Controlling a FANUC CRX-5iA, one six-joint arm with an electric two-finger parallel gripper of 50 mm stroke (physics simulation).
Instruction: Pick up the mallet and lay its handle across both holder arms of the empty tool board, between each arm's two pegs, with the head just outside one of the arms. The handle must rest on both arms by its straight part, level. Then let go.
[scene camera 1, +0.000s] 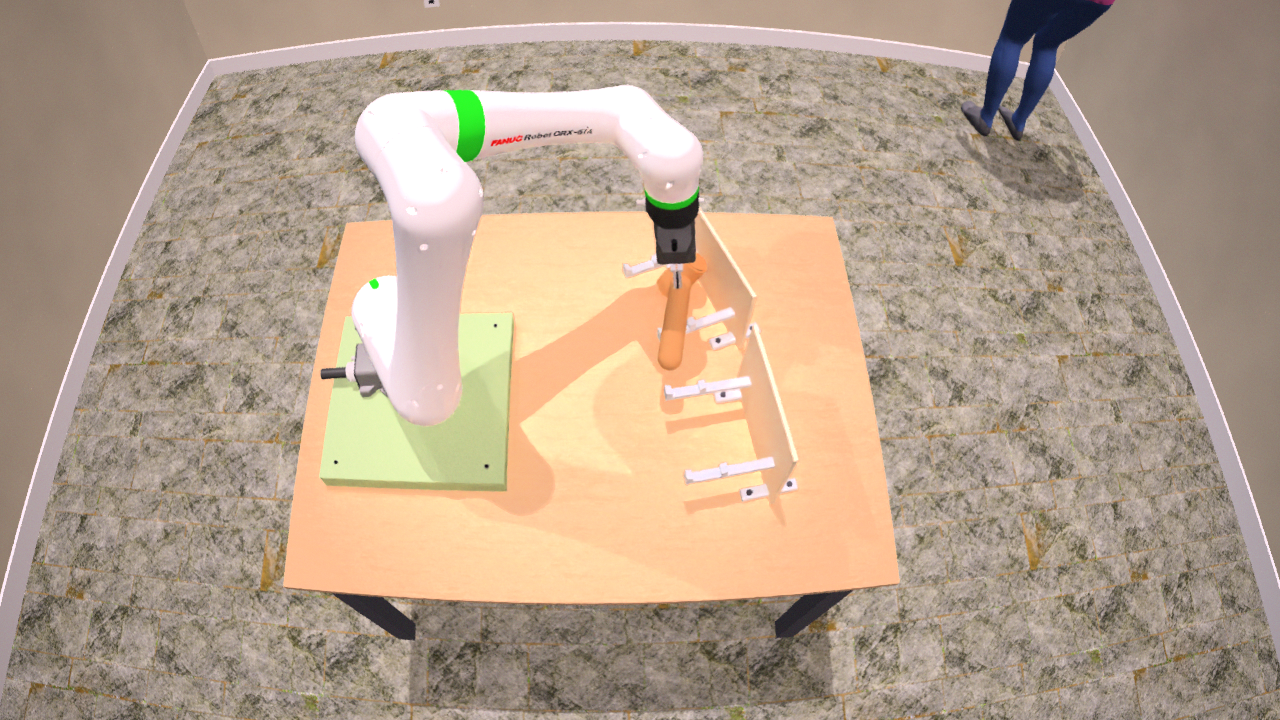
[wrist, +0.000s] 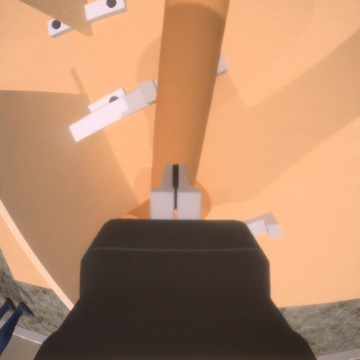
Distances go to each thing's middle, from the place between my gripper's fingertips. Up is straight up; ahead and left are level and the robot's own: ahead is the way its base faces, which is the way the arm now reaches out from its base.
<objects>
My gripper is now 5 cm to the left of the orange mallet (scene camera 1: 670, 353) and 4 cm above it.
</objects>
